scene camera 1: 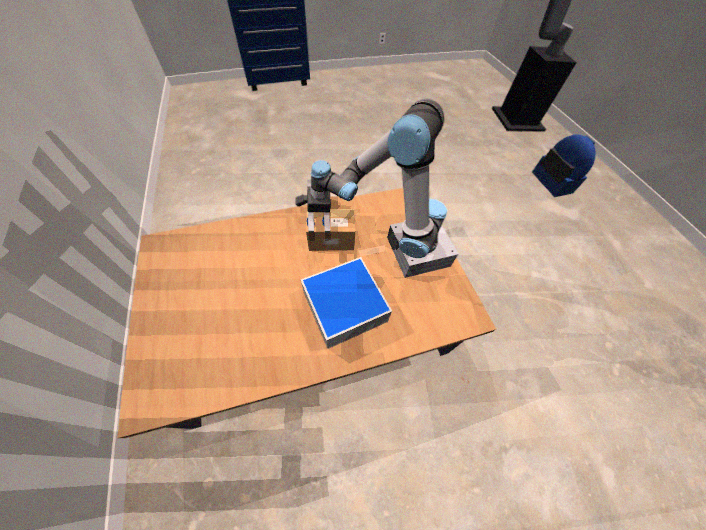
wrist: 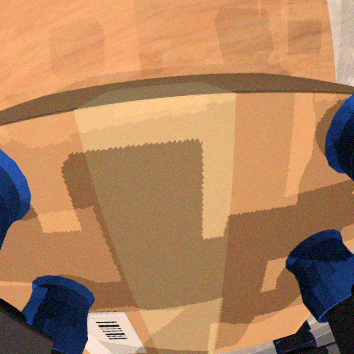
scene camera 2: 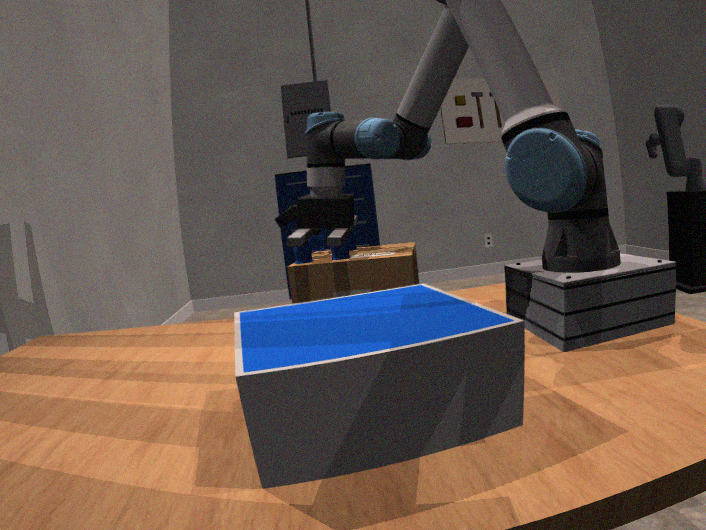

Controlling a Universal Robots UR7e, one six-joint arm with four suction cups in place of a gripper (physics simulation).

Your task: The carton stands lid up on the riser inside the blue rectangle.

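The brown carton [scene camera 1: 342,236] [scene camera 2: 379,273] [wrist: 160,190] stands near the table's back edge, its taped face with a white barcode label [wrist: 112,330] upward. My gripper [scene camera 1: 318,222] [scene camera 2: 321,253] [wrist: 184,230] is over the carton's left part in the scene views, its blue suction cups down against the top face; it is shut on the carton. Whether the carton's underside is off the table cannot be told. The grey riser [scene camera 1: 359,331] [scene camera 2: 382,410] stands in front of the carton, apart from it, with the blue rectangle [scene camera 1: 345,296] [scene camera 2: 364,330] on its top; the carton is not on it.
The wooden table [scene camera 1: 216,319] [scene camera 2: 114,410] bears the arm's grey base block [scene camera 1: 424,263] [scene camera 2: 615,308], to the right of the carton. A blue drawer cabinet [scene camera 1: 272,42] stands by the back wall, beyond the table.
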